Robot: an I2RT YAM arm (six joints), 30 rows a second.
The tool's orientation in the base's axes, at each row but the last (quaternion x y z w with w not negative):
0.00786 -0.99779 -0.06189 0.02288
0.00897 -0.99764 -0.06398 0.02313
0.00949 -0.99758 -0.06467 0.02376
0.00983 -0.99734 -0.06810 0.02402
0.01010 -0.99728 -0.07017 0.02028
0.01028 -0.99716 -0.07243 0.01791
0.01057 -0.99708 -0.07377 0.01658
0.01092 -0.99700 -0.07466 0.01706
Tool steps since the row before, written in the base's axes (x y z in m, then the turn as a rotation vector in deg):
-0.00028 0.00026 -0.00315 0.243 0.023 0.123
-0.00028 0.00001 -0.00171 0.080 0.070 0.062
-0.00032 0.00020 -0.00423 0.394 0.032 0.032
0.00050 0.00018 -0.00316 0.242 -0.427 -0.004
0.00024 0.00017 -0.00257 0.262 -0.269 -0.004
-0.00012 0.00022 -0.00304 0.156 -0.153 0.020
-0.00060 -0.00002 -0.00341 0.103 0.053 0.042
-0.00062 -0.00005 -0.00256 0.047 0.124 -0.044
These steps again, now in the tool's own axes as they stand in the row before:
0.00013 -0.00013 0.00317 -0.238 0.035 -0.130
0.00020 -0.00020 0.00171 -0.079 0.076 -0.056
0.00012 -0.00034 0.00423 -0.393 0.030 -0.047
-0.00065 -0.00026 0.00313 -0.232 -0.427 -0.066
-0.00034 -0.00020 0.00256 -0.256 -0.271 -0.045
0.00001 -0.00022 0.00304 -0.152 -0.151 -0.048
0.00049 -0.00051 0.00339 -0.103 0.057 -0.037
0.00054 -0.00042 0.00254 -0.051 0.115 0.060

